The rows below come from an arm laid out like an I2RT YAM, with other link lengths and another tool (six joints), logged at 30 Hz.
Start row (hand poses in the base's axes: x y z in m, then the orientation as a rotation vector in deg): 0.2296 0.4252 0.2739 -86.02 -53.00 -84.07
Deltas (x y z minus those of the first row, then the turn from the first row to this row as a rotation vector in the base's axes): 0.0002 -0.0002 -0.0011 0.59 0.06 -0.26; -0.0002 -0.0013 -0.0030 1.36 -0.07 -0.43; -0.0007 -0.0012 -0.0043 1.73 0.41 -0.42; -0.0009 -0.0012 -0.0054 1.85 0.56 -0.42; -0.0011 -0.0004 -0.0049 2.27 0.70 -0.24; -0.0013 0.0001 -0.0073 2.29 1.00 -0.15; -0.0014 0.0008 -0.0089 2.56 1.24 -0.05; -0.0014 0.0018 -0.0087 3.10 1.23 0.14; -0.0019 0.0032 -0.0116 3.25 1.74 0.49; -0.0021 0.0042 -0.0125 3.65 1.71 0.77; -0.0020 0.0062 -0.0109 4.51 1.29 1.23; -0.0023 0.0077 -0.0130 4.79 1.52 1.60
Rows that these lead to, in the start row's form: 0.2298 0.4250 0.2728 -85.80 -52.29 -84.36; 0.2294 0.4239 0.2709 -85.27 -51.60 -84.79; 0.2289 0.4240 0.2696 -85.29 -51.01 -84.45; 0.2287 0.4240 0.2685 -85.29 -50.81 -84.35; 0.2285 0.4248 0.2690 -84.95 -50.48 -84.21; 0.2283 0.4253 0.2666 -85.06 -50.35 -83.88; 0.2282 0.4260 0.2650 -84.94 -50.04 -83.67; 0.2282 0.4270 0.2652 -84.42 -49.70 -83.68; 0.2277 0.4284 0.2623 -84.38 -49.49 -83.02; 0.2275 0.4294 0.2614 -83.89 -49.34 -82.95; 0.2276 0.4314 0.2630 -82.71 -49.14 -83.19; 0.2273 0.4329 0.2609 -82.41 -49.00 -82.80
